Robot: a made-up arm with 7 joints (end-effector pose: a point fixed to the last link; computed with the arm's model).
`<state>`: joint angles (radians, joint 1 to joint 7).
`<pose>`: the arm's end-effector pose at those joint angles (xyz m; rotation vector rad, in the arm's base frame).
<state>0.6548 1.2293 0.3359 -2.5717 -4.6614 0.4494 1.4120</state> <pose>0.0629 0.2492 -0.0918 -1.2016 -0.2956 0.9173</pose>
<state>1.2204 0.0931 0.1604 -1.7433 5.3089 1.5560 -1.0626</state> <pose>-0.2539 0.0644 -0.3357 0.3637 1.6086 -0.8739</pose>
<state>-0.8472 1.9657 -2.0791 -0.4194 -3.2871 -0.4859 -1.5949</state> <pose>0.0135 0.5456 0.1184 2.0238 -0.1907 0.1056</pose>
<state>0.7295 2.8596 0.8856 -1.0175 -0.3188 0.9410 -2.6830</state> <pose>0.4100 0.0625 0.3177 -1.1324 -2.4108 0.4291</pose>
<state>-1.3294 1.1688 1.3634 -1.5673 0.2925 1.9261 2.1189</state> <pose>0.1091 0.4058 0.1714 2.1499 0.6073 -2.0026</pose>
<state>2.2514 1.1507 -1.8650 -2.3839 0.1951 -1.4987 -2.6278</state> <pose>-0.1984 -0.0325 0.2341 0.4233 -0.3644 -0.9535</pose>
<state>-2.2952 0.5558 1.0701 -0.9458 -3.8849 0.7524 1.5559</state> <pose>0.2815 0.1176 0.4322 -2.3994 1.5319 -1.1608</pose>
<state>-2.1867 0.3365 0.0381 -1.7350 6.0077 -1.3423 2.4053</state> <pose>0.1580 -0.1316 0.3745 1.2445 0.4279 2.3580</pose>
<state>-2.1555 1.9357 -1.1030 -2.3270 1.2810 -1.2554 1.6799</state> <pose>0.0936 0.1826 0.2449 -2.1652 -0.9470 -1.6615</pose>
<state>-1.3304 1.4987 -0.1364 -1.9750 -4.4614 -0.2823 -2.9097</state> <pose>0.2046 0.1950 0.2623 -2.2721 1.2641 0.3413</pose>
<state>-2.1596 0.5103 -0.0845 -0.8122 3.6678 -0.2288 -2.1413</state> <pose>0.3335 -0.0784 0.4170 -1.5678 -2.0833 -0.0675</pose>
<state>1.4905 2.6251 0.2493 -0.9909 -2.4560 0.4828 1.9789</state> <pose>0.3665 0.3749 -0.0266 0.9090 0.0454 -2.8027</pose>
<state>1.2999 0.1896 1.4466 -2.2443 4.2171 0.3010 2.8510</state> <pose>-0.2771 0.1839 -0.0429 1.5684 -1.5269 0.0931</pose>
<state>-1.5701 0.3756 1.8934 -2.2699 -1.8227 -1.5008 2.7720</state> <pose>0.2564 0.2083 0.0075 -0.7029 -2.9558 0.3339</pose>
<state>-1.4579 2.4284 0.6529 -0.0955 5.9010 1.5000 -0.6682</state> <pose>-0.2860 0.4271 0.2209 0.4726 -0.4815 1.3958</pose>
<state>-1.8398 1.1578 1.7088 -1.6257 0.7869 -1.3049 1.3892</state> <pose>0.1001 0.4092 0.1430 -0.0064 0.3924 0.5131</pose>
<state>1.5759 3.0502 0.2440 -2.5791 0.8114 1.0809 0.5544</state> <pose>0.2128 0.1081 -0.1294 0.2974 0.8126 -1.5902</pose>
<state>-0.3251 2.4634 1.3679 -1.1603 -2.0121 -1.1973 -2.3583</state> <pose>-0.0925 0.1361 0.4802 -0.0539 -2.2935 0.3432</pose>
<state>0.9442 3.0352 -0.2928 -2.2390 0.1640 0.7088 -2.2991</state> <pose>0.2880 0.1717 0.0264 0.2270 -0.9061 1.3575</pose>
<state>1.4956 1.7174 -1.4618 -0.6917 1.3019 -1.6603 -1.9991</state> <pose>-0.2454 0.4705 0.1347 0.1400 0.1168 -2.6949</pose>
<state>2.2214 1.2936 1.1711 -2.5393 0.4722 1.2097 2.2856</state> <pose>-0.0436 0.2716 0.0466 0.8184 -0.5766 1.3937</pose>
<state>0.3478 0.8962 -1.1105 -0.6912 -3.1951 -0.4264 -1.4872</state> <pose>-0.1162 0.3282 -0.4226 0.6964 0.0597 0.4233</pose>
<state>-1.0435 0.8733 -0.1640 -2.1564 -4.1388 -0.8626 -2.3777</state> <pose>0.3304 0.0864 0.0851 0.9937 -2.7376 0.0373</pose>
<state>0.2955 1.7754 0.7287 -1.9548 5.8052 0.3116 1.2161</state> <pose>0.1918 0.2977 0.1615 0.9624 -1.9966 -0.7693</pose>
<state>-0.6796 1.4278 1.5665 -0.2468 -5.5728 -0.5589 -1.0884</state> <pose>0.1294 0.5448 0.0284 1.5564 -1.5072 1.5531</pose>
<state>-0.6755 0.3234 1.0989 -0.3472 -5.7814 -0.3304 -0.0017</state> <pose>0.3771 0.1972 -0.3638 0.0305 -1.3902 1.4620</pose>
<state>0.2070 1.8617 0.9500 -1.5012 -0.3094 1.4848 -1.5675</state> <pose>0.1642 0.3429 0.2654 1.8564 1.0034 -0.3129</pose>
